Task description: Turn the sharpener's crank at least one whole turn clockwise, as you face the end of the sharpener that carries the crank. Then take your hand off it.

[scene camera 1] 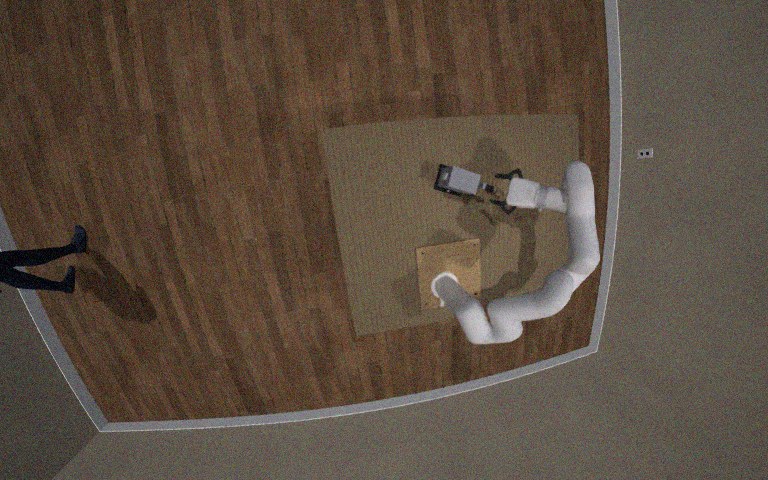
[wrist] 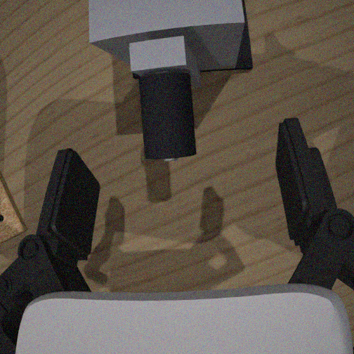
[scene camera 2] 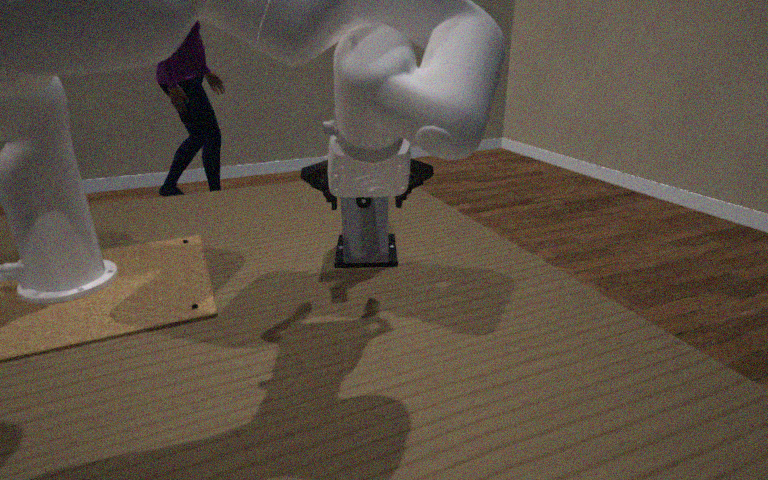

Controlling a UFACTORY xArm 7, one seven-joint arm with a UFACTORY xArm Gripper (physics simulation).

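Pixels of known places: gripper, fingertip midpoint: (scene camera 1: 492, 188) (scene camera 2: 366, 200); arm's base at its link origin: (scene camera 1: 444, 284) (scene camera 2: 70, 282).
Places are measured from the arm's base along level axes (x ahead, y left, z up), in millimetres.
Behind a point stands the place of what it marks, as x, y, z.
Note:
The sharpener (scene camera 1: 465, 180) @(457, -5, 120) (scene camera 2: 365, 237) @(444, -58, 46) (wrist: 167, 17) has a light grey body on a black base and stands upright. Its crank shows a light grey arm (wrist: 158, 55) and a black handle (scene camera 1: 488, 187) @(436, -92, 137) (scene camera 2: 363, 202) @(430, -116, 125) (wrist: 168, 115), which sticks out from high on the end facing my gripper. My gripper (scene camera 1: 496, 189) @(434, -114, 127) (scene camera 2: 367, 204) @(434, -114, 127) (wrist: 177, 153) is open and empty. Its fingers are spread wide on either side of the line of the handle, with a gap on both sides. The handle's free end is about level with the fingertips. In scene camera 2 my gripper's body hides the sharpener's top.
The arm's base stands on a wooden board (scene camera 1: 447, 251) @(156, -2, 1) (scene camera 2: 169, 283) @(142, -45, 0) (wrist: 10, 220) beside the sharpener. Both rest on a large ribbed-looking tan surface (scene camera 1: 368, 226) @(263, 342, -8) (scene camera 2: 566, 396) @(578, -417, -8). A person (scene camera 1: 39, 255) (scene camera 2: 195, 113) stands well away from it. Walls (scene camera 1: 679, 254) (scene camera 2: 651, 84) bound the wooden floor.

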